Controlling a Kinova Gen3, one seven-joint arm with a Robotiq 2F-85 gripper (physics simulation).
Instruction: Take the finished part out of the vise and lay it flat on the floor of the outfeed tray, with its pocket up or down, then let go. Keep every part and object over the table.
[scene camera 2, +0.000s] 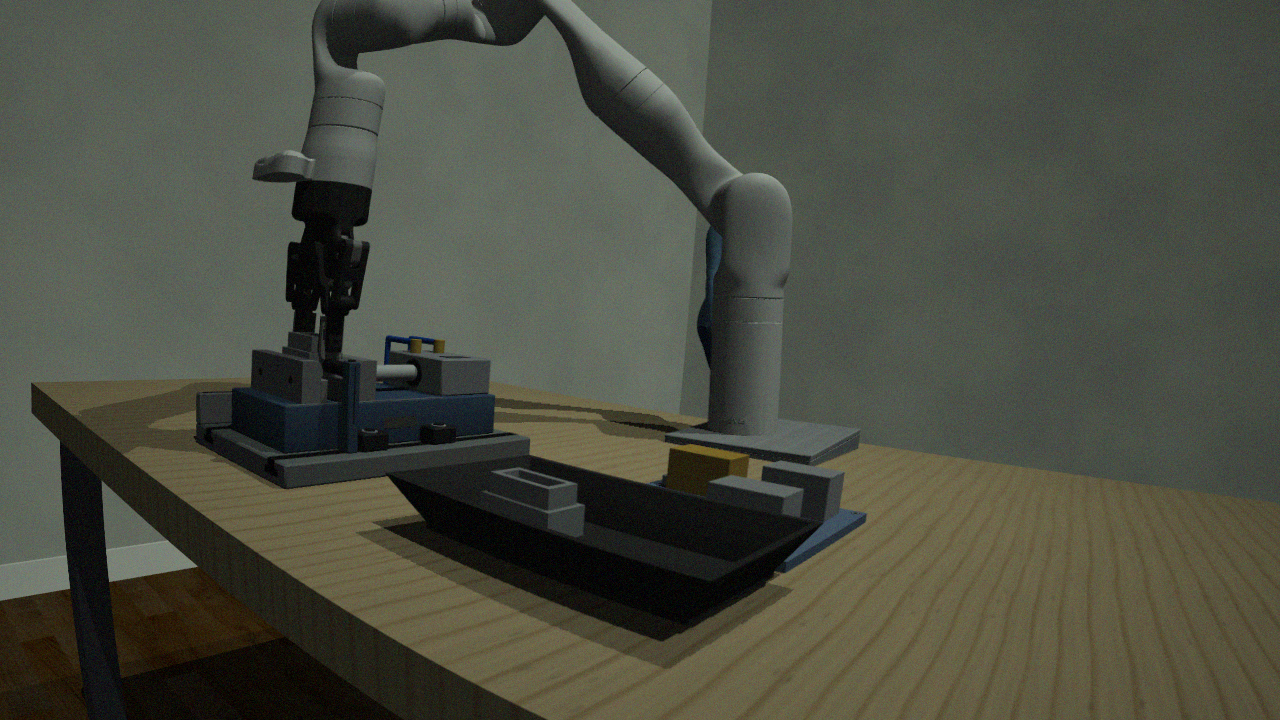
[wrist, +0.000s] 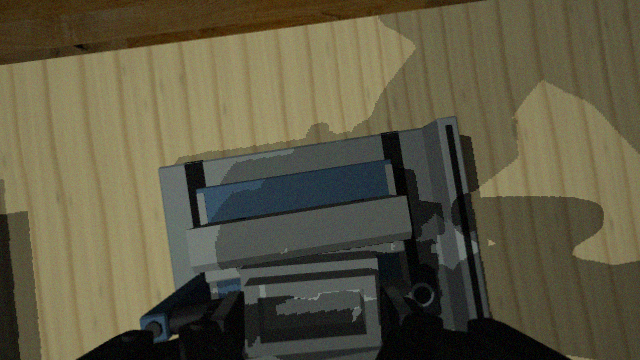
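Seen in the pictures: gripper, fingertip midpoint: (scene camera 2: 315, 355) (wrist: 312, 310); arm's base, origin of the base link: (scene camera 2: 742, 428).
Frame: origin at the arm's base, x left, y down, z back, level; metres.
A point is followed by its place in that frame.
The finished part (scene camera 2: 302, 343) @(z -0.540, x -0.198, y -0.089 m) (wrist: 372, 320) @(z -0.519, x -0.226, y -0.097 m) is a grey stepped block with its rectangular pocket facing up. It sits between the jaws of the vise (scene camera 2: 362, 420) @(z -0.503, x -0.147, y -0.026 m) (wrist: 300, 231) @(z -0.557, x -0.204, y -0.079 m), its top standing above them. My gripper (scene camera 2: 319, 338) @(z -0.521, x -0.203, y -0.078 m) (wrist: 312, 310) @(z -0.521, x -0.203, y -0.078 m) points down and is shut on the part, one finger at each end of its upper step. The fingertips are low, close to the jaws. The outfeed tray (scene camera 2: 617, 578) @(z -0.611, x 0.192, y -0.007 m) is black with sloping walls and stands nearer the scene camera, to the right of the vise. Its floor is mostly hidden by the near wall.
Another grey pocketed part (scene camera 2: 562, 516) @(z -0.550, x 0.113, y -0.011 m) is in the tray's left end, pocket up. Behind the tray is a blue plate (scene camera 2: 827, 538) @(z -0.400, x 0.242, y 0.010 m) with a yellow block (scene camera 2: 707, 470) @(z -0.348, x 0.115, y -0.013 m) and grey blocks (scene camera 2: 802, 488) @(z -0.355, x 0.203, y -0.014 m). A blue post (scene camera 2: 350, 407) @(z -0.533, x -0.128, y -0.042 m) rises at the vise's near side. The table edge (scene camera 2: 268, 573) @(z -0.705, x 0.011, y 0.026 m) runs along the front.
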